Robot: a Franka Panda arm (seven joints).
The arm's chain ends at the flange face. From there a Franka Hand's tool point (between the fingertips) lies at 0.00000 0.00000 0.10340 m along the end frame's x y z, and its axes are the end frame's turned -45 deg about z.
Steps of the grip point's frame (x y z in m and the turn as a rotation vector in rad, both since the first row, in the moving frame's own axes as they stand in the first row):
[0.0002 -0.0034 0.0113 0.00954 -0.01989 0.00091]
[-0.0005 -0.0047 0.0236 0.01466 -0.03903 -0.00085]
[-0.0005 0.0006 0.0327 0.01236 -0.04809 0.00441]
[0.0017 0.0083 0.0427 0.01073 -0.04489 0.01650]
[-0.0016 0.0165 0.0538 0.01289 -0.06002 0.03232]
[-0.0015 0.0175 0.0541 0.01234 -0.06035 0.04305]
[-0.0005 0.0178 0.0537 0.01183 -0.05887 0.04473]
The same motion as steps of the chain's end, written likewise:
[-0.0001 -0.0033 0.0113 -0.00732 -0.02081 0.00091]
[0.0002 -0.0048 0.0237 -0.01723 -0.03796 -0.00085]
[0.0045 -0.0018 0.0328 -0.02526 -0.04274 0.00441]
[0.0112 0.0022 0.0428 -0.02415 -0.03933 0.01650]
[0.0159 0.0094 0.0540 -0.03333 -0.05156 0.03232]
[0.0167 0.0100 0.0543 -0.03395 -0.05140 0.04305]
[0.0175 0.0096 0.0539 -0.03326 -0.04999 0.04473]

